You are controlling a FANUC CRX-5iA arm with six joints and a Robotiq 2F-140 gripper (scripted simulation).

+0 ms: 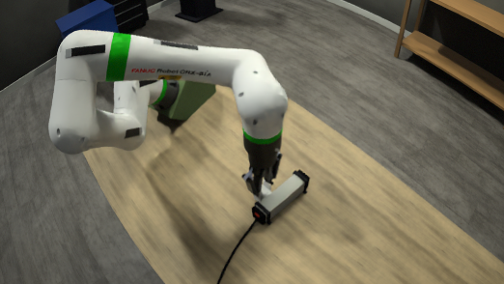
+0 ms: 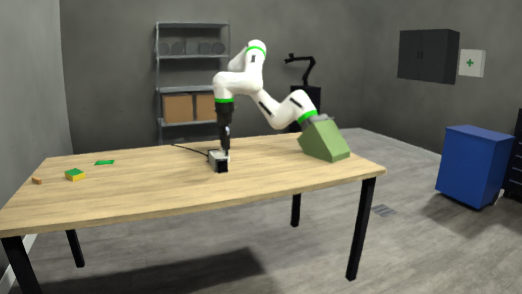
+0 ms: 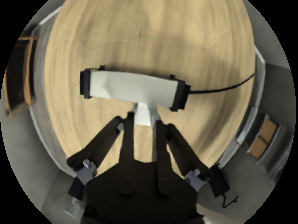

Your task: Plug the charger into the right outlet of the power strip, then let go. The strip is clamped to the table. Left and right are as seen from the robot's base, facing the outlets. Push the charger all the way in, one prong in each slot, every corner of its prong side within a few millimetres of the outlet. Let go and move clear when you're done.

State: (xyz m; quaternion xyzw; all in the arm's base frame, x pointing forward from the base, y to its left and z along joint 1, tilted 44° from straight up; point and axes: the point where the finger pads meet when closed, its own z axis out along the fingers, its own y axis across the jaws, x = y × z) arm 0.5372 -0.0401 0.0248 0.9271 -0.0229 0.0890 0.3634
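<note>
Now: the white charger 1 cm ahead of my hand and 1 cm below it. The rest, counted from my hand: power strip: 7 cm ahead, 2 cm to the left, 1 cm below; then yellow-green sponge: 74 cm ahead, 12 cm to the right, 3 cm below; then flat green piece: 60 cm ahead, 28 cm to the right, 4 cm below.
</note>
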